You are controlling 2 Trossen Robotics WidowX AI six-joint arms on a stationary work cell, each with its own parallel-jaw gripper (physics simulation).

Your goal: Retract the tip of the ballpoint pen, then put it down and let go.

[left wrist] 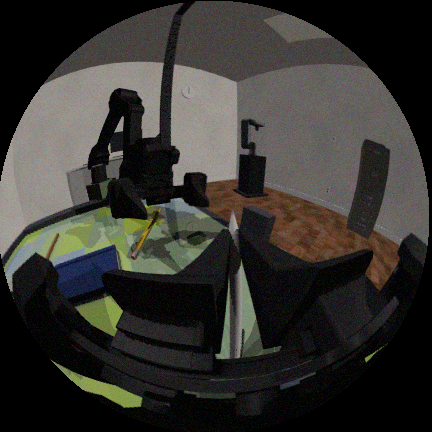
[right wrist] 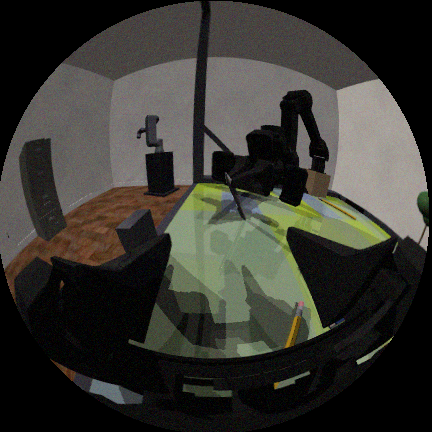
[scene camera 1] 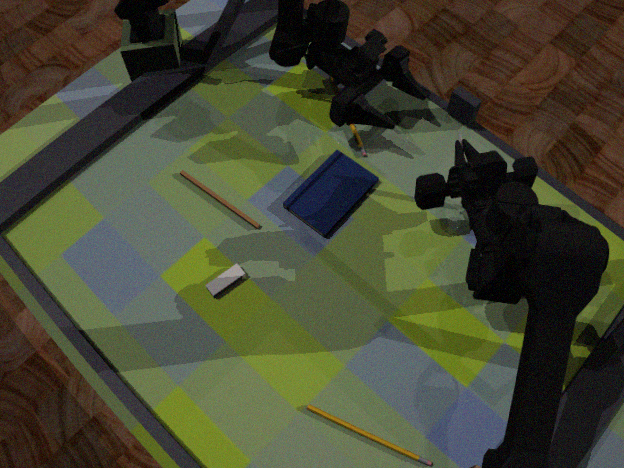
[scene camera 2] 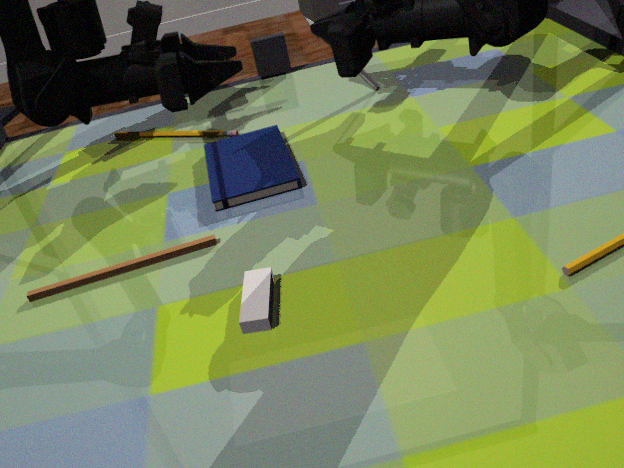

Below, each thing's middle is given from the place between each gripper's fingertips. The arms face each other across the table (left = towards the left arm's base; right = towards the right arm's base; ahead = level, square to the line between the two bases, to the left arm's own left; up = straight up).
My right gripper is now 340 mm short of the brown pencil (scene camera 2: 208, 241), 70 mm above it and 60 mm to the left of it.
The brown pencil is 360 mm ahead of my left hand, 160 mm to the right of it and 80 mm below it.
